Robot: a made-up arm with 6 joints.
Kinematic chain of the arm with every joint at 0, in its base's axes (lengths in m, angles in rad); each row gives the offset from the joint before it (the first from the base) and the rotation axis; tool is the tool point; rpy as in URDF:
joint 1: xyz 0 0 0.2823 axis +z
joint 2: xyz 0 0 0 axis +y
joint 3: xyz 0.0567 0 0.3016 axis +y
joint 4: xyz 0.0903 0 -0.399 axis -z
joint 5: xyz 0 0 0 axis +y
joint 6: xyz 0.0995 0 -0.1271 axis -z
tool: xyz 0 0 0 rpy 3.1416 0 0
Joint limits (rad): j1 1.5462..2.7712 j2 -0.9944..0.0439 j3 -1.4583..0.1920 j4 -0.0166..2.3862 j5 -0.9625..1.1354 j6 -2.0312..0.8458
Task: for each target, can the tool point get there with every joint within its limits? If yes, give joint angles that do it. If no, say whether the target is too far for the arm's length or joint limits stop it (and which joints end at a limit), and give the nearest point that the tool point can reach.
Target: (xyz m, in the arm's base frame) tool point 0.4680 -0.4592 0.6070
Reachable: no: joint limits stop it (at a limit: joint 1, joint 2, joint 3, joint 5) | nearest point 0.1512 -0.0859 0.8843 | short by 0.563 m
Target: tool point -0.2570 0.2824 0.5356
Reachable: yes | joints 2.5269 -0.7510 -0.4727 0.7592 -0.1723 -0.0123
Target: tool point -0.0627 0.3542 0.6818
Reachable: yes | joints 1.8711 -0.8349 -0.7817 0.8463 0.2838 -1.6384
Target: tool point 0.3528 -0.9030 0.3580
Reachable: no: too far | nearest point 0.1093 -0.0541 0.1925 | short by 0.899 m
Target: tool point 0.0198 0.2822 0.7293
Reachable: yes | joints 1.9861 -0.7508 -1.2104 2.0843 -0.5536 -1.3351
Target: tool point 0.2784 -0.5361 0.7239
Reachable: no: joint limits stop it (at a limit: joint 1, joint 2, joint 3, joint 5) | nearest point 0.1104 -0.1347 0.9253 | short by 0.479 m
